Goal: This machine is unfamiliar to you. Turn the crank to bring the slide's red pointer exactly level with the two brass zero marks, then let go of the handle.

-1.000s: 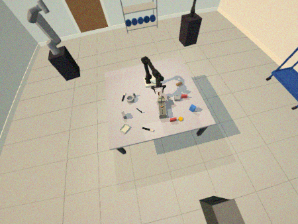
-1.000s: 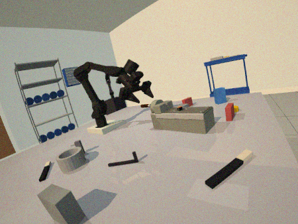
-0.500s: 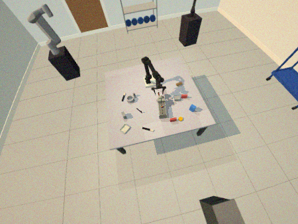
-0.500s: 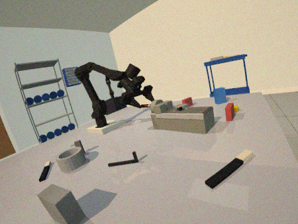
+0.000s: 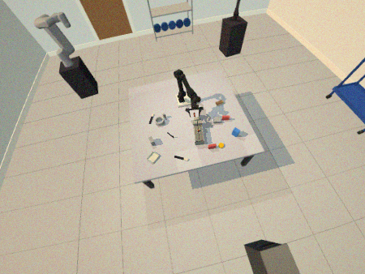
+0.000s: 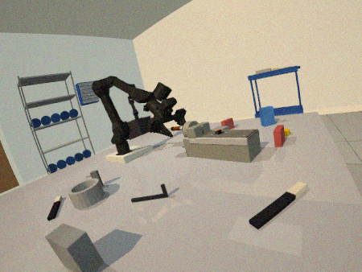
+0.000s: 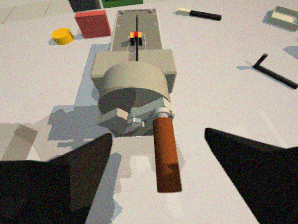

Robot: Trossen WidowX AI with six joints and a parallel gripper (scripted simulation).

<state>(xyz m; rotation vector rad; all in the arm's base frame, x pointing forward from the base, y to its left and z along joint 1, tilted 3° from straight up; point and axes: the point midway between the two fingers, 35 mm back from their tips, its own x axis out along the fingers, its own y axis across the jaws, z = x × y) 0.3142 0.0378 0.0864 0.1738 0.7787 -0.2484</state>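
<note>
The brown crank handle lies 20 mm behind my gripper tip and 20 mm above it. The rest, counted from my gripper tip: yellow disc: 370 mm ahead, 130 mm to the left, 80 mm below; red pointer: 170 mm ahead, 30 mm to the right, 10 mm below; black l-shaped piece: 80 mm ahead, 300 mm to the right, 80 mm below.
</note>
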